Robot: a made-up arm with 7 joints. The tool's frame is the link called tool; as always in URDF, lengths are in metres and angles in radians. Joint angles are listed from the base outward. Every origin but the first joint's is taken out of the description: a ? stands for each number. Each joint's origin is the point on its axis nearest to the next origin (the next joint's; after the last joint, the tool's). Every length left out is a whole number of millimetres.
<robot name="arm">
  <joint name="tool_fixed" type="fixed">
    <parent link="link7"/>
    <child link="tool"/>
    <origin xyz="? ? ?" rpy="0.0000 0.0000 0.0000"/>
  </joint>
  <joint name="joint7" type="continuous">
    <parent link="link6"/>
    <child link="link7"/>
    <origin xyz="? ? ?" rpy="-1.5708 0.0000 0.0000"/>
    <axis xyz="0 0 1"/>
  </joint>
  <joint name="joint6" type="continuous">
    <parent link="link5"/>
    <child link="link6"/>
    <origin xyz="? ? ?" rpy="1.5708 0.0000 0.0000"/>
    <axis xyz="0 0 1"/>
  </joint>
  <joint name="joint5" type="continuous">
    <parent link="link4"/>
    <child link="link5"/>
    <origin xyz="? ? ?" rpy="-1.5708 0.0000 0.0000"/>
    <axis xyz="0 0 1"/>
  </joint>
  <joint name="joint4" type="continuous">
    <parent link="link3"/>
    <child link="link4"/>
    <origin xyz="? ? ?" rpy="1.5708 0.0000 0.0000"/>
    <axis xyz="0 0 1"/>
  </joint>
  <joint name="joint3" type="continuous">
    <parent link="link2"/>
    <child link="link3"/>
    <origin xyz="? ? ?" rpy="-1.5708 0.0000 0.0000"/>
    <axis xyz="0 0 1"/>
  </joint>
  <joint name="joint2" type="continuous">
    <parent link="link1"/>
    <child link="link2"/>
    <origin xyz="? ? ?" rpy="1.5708 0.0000 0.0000"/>
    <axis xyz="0 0 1"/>
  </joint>
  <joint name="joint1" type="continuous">
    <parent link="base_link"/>
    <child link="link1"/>
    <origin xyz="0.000 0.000 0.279" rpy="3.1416 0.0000 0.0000"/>
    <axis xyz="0 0 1"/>
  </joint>
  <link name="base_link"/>
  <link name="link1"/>
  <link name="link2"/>
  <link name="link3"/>
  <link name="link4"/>
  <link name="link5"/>
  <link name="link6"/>
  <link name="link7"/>
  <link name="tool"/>
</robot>
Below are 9 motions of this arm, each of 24 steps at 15 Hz.
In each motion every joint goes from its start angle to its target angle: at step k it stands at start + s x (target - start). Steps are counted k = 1, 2, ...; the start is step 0. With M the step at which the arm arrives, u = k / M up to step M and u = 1 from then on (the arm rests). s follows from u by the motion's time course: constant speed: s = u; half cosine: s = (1 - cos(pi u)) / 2; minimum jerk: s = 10 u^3 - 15 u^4 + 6 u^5.
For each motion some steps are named. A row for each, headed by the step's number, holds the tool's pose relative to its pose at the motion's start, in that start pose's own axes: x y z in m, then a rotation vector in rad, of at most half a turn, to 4 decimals.
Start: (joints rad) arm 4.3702 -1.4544 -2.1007 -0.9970 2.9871 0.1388 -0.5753
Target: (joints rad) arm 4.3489 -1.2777 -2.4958 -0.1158 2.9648 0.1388 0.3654
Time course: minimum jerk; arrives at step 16
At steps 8, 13, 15, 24:
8: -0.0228 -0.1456 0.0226 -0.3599 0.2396 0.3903
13: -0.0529 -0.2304 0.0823 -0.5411 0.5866 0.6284
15: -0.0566 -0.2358 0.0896 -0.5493 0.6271 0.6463
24: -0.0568 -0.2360 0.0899 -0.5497 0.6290 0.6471

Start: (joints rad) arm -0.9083 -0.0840 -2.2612 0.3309 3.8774 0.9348 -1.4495
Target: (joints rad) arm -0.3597 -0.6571 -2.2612 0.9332 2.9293 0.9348 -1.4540
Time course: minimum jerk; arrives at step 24
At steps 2, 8, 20, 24:
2: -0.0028 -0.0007 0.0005 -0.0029 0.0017 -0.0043
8: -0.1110 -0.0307 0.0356 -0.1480 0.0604 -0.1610
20: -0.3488 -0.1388 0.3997 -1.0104 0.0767 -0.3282
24: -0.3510 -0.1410 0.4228 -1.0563 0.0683 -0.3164

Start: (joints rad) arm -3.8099 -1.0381 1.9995 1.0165 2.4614 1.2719 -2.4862
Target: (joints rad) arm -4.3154 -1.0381 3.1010 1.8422 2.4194 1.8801 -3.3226
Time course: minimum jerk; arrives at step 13
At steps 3, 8, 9, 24:
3: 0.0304 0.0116 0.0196 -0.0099 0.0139 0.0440
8: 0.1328 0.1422 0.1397 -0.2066 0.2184 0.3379
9: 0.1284 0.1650 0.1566 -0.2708 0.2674 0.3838
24: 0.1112 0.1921 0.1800 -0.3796 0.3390 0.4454

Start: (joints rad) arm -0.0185 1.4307 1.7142 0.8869 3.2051 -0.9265 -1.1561
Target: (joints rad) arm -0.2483 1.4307 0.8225 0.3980 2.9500 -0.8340 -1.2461
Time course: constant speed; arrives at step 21
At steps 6, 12, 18, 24:
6: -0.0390 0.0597 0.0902 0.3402 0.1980 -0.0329
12: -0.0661 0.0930 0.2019 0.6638 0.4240 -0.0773
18: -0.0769 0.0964 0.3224 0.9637 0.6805 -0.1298
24: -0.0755 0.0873 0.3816 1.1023 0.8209 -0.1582

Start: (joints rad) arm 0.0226 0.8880 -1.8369 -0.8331 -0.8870 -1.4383 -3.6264
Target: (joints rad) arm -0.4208 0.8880 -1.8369 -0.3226 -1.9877 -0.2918 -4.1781
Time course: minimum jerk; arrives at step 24
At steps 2, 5, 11, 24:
2: 0.0010 -0.0020 0.0007 -0.0094 0.0035 0.0005
5: 0.0139 -0.0250 0.0098 -0.1211 0.0396 0.0040
11: 0.1153 -0.1427 0.0889 -0.8162 0.0777 -0.0640
24: 0.3183 -0.2107 0.2590 -1.7021 -0.5264 -0.4898

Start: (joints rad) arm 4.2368 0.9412 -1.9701 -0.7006 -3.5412 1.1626 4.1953
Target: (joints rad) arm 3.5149 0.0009 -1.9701 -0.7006 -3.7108 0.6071 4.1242
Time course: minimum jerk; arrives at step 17
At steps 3, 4, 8, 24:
3: 0.0004 -0.0053 0.0311 -0.0341 -0.0625 -0.0125
4: -0.0010 -0.0107 0.0661 -0.0713 -0.1341 -0.0277
8: -0.0758 -0.0396 0.3030 -0.2959 -0.6821 -0.1852
24: -0.3486 -0.0900 0.4711 -0.4138 -1.4954 -0.6182

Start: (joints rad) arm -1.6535 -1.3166 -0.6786 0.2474 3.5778 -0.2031 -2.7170
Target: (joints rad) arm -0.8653 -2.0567 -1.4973 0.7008 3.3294 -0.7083 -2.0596
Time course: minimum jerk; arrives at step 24
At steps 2, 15, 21, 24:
2: -0.0032 -0.0035 0.0003 -0.0068 0.0012 0.0017
15: -0.3220 -0.5469 0.3396 -1.1946 0.3295 0.4600
21: -0.3444 -0.6624 0.5944 -1.6853 0.5608 0.7010
24: -0.3440 -0.6665 0.6114 -1.7160 0.5779 0.7162

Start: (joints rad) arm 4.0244 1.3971 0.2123 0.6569 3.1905 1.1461 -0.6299
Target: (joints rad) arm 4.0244 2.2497 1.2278 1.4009 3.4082 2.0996 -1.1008
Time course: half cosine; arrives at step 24
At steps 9, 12, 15, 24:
9: -0.1094 -0.0790 0.1986 0.1113 0.3491 0.0590
12: -0.1321 -0.1124 0.3251 0.1803 0.5902 0.0434
15: -0.1256 -0.1324 0.4405 0.2377 0.8432 -0.0082
24: -0.0754 -0.1371 0.5844 0.2902 1.2608 -0.1512

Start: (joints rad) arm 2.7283 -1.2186 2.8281 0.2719 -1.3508 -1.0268 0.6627
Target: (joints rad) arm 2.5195 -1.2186 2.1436 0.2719 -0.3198 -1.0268 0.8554
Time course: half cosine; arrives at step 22
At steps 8, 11, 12, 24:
8: 0.0271 -0.0285 0.0520 -0.1453 -0.0236 0.0934
11: 0.0425 -0.0485 0.0911 -0.2508 -0.0287 0.1476
12: 0.0469 -0.0552 0.1048 -0.2869 -0.0280 0.1638
24: 0.0648 -0.0937 0.1893 -0.4985 0.0022 0.2375

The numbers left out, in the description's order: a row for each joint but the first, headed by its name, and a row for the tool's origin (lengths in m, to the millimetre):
tool: 0.000 0.000 0.000
joint7: 0.000 -0.071 0.000
joint6: 0.000 0.000 0.000
joint5: 0.000 -0.278 0.000
joint4: 0.000 0.012 0.000
joint3: 0.000 -0.493 0.000
joint2: 0.000 0.017 0.000

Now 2 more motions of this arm.
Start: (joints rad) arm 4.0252 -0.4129 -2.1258 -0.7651 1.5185 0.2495 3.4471
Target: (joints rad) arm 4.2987 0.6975 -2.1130 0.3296 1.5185 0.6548 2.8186
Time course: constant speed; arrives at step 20
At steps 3, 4, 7, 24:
3: -0.1001 0.0169 -0.0413 0.0829 0.1380 0.0494
4: -0.1357 0.0184 -0.0522 0.1059 0.1895 0.0631
7: -0.2466 0.0101 -0.0751 0.1595 0.3582 0.0953
24: -0.6781 -0.2148 0.0193 0.1003 1.2170 0.0652

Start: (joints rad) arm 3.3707 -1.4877 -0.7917 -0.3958 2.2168 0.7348 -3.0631
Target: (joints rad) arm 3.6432 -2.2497 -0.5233 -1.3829 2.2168 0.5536 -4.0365
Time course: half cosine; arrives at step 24
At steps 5, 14, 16, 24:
5: 0.0054 -0.0884 0.0080 -0.1147 0.0035 -0.2107
14: -0.1141 -0.4747 0.1351 -0.6575 -0.0824 -1.3327
16: -0.1715 -0.5343 0.1748 -0.7797 -0.1173 -1.5930
24: -0.3104 -0.6109 0.2559 -1.0483 -0.1949 -2.1223

